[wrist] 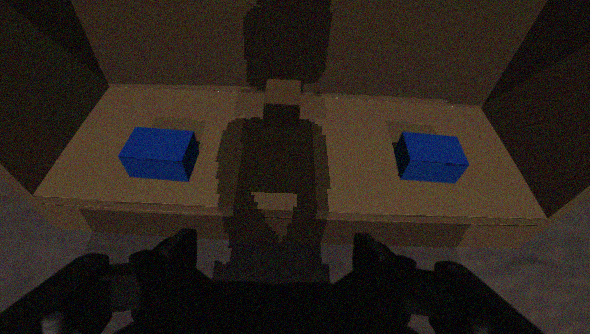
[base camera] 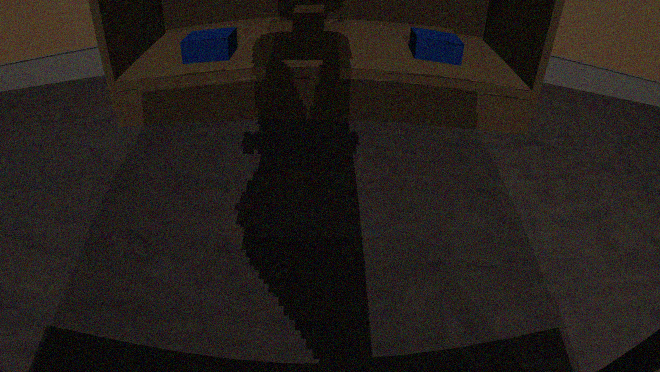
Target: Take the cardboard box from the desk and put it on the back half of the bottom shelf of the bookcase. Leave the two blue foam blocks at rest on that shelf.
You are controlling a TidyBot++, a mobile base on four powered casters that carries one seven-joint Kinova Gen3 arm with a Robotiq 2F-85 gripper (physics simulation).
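Places are measured from the arm's base along level axes (x ahead, y left, z up), in metres.
Pixels of known places: gripper, between the fingertips: (wrist: 275, 248).
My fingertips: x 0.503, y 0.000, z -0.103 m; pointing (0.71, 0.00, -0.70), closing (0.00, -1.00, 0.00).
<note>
Ahead of a thing's pixels: the offset from my fingertips to its top centre. "*": to the spot under its first point. Level surfaces: height alone.
The cardboard box @(dx +0.360, dy -0.003, dz -0.144 m) (base camera: 308, 9) (wrist: 283, 92) stands upright at the back of the bottom shelf @(dz -0.194 m) (base camera: 372, 55) (wrist: 360, 195), near the back panel and midway between the two foam blocks, apart from both. Its top is lit and its front is in shadow. The left blue foam block @(dx +0.224, dy +0.173, dz -0.149 m) (base camera: 207, 46) (wrist: 157, 152) and the right blue foam block @(dx +0.233, dy -0.234, dz -0.149 m) (base camera: 437, 46) (wrist: 432, 157) lie flat on the shelf. My gripper (wrist: 275, 248) is open with nothing between its fingers. In the wrist view it is in front of the shelf's front edge, apart from the box. It does not show in the base view.
The bookcase's side panels @(* dx +0.234, dy -0.411, dz -0.129 m) (base camera: 517, 40) (wrist: 545, 100) close off both ends of the shelf, and its back panel @(* dx +0.407, dy -0.205, dz -0.086 m) (wrist: 400, 50) rises behind. The arm's dark shadow falls across the floor @(dz -0.294 m) (base camera: 440, 225), the shelf middle and the back panel. The desk does not show.
</note>
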